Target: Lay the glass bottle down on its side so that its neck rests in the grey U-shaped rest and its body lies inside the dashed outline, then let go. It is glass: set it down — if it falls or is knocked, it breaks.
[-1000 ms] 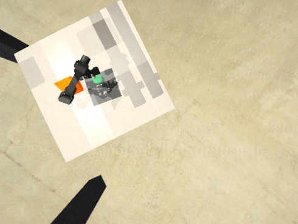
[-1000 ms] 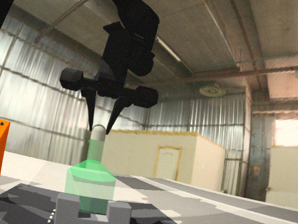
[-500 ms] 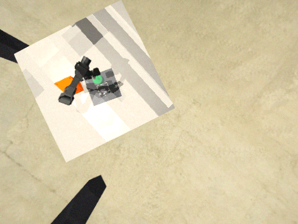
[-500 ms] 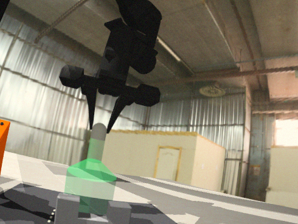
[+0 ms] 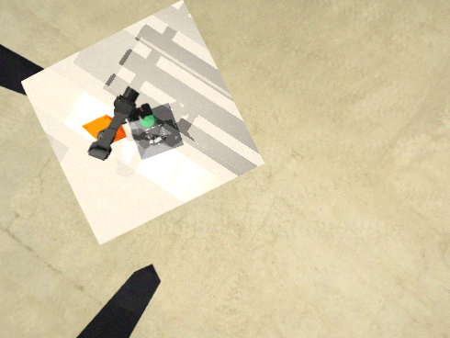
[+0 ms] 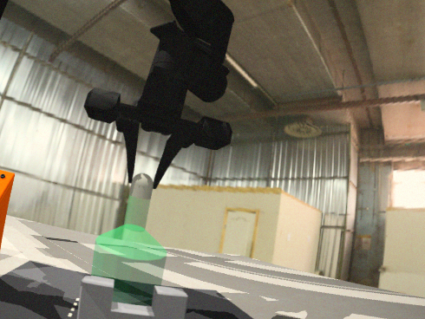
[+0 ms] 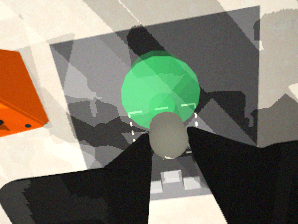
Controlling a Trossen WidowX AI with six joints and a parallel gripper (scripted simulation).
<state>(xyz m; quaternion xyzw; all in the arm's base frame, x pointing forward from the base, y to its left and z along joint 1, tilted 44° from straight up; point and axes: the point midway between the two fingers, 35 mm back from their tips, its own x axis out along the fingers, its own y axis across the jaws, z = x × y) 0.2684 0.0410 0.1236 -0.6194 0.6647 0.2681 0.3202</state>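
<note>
The green glass bottle lies 1 cm to the left of my gripper tip and 5 cm below it. The rest, counted from my gripper tip: dark grey mat: 5 cm to the right, 15 cm below.
</note>
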